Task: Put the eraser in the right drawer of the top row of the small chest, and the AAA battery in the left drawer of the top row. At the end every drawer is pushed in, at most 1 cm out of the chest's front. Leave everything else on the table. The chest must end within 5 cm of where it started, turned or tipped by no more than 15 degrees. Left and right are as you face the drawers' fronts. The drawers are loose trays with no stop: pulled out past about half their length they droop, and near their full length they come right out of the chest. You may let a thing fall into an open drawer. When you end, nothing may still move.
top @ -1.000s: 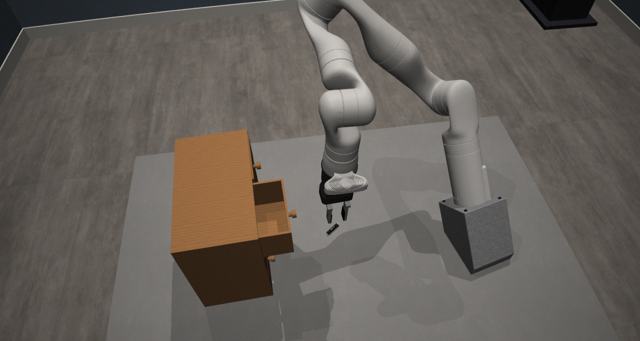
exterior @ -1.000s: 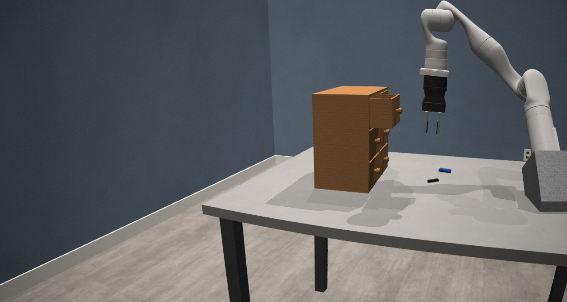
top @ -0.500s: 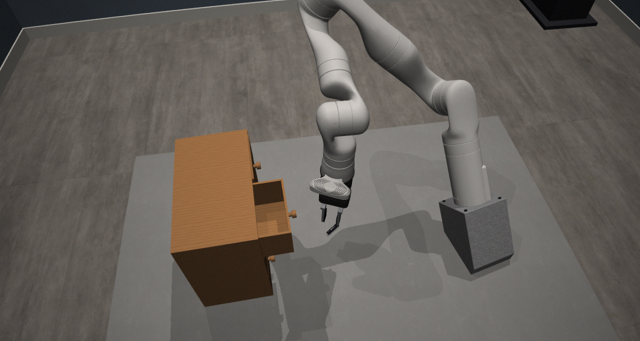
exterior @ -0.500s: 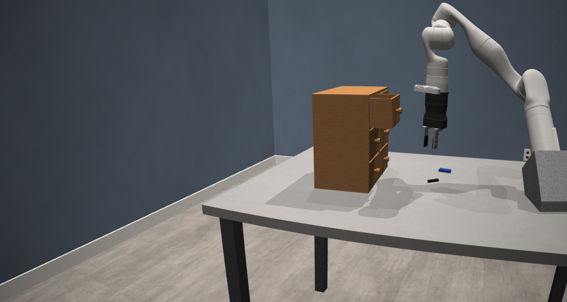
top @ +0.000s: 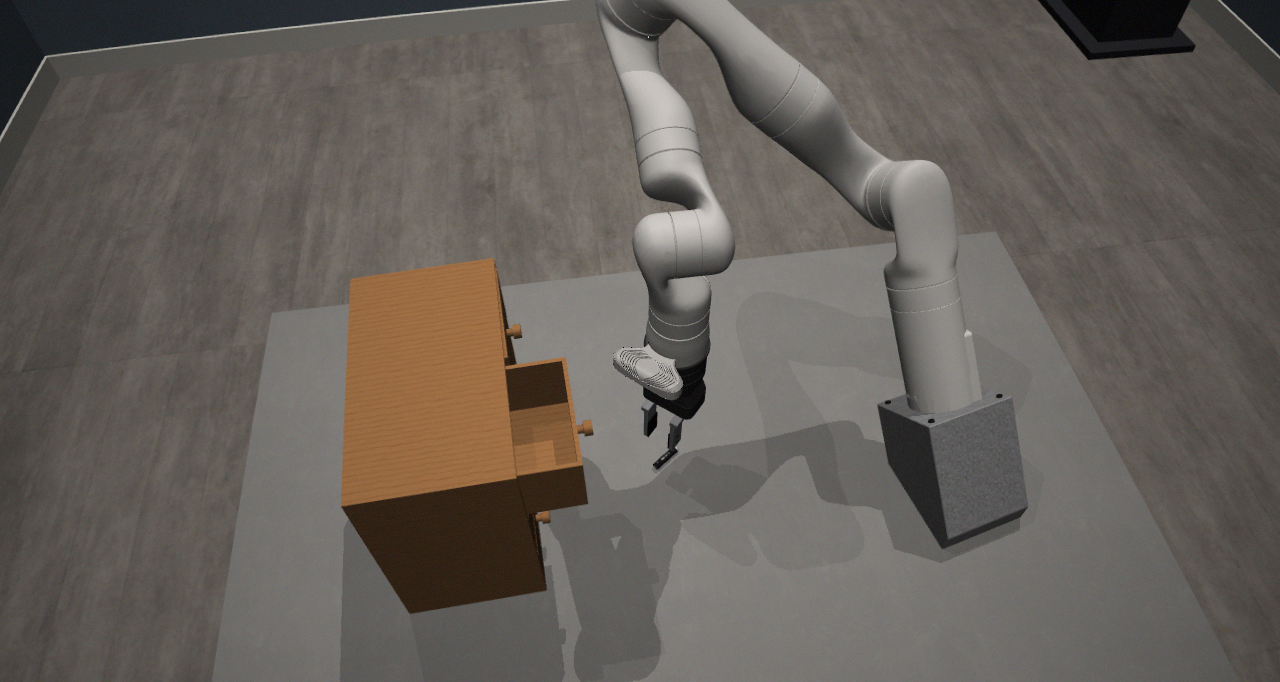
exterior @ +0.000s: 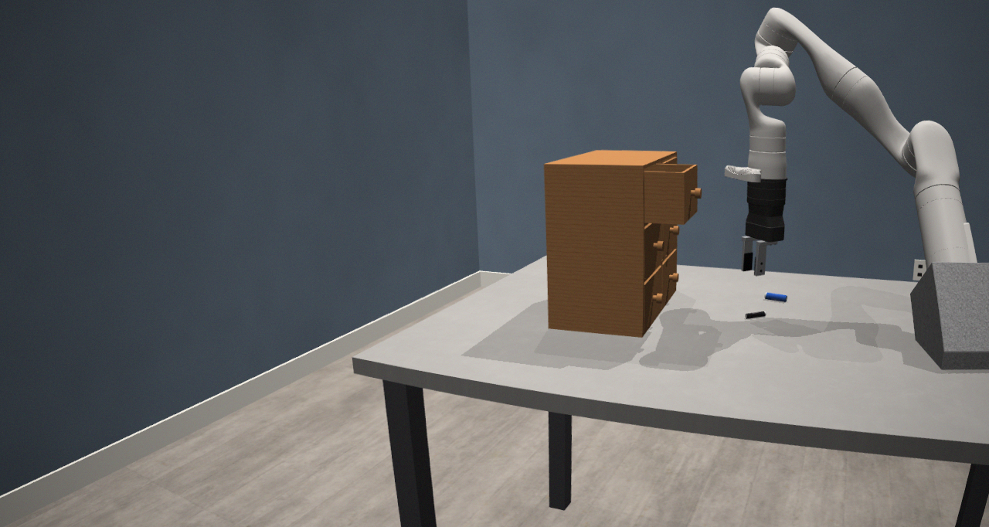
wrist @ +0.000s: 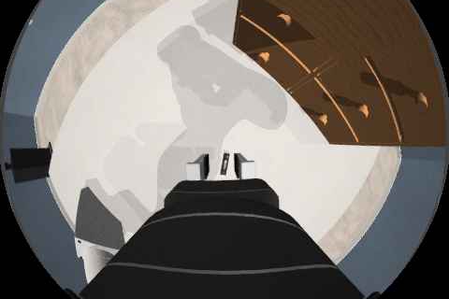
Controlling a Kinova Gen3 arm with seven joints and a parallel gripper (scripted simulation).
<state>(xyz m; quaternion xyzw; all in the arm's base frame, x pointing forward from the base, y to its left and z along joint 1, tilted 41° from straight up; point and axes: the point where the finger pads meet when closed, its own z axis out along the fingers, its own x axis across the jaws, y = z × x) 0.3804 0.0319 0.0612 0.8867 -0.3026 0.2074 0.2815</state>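
Now: hand 110 mm above the thin black battery, 20 mm to the left of it and 10 mm past it. The rest, counted from my hand: thicker blue battery 150 mm to the right, 100 mm below, 40 mm behind; white eraser 310 mm ahead, 100 mm above, 60 mm to the right.
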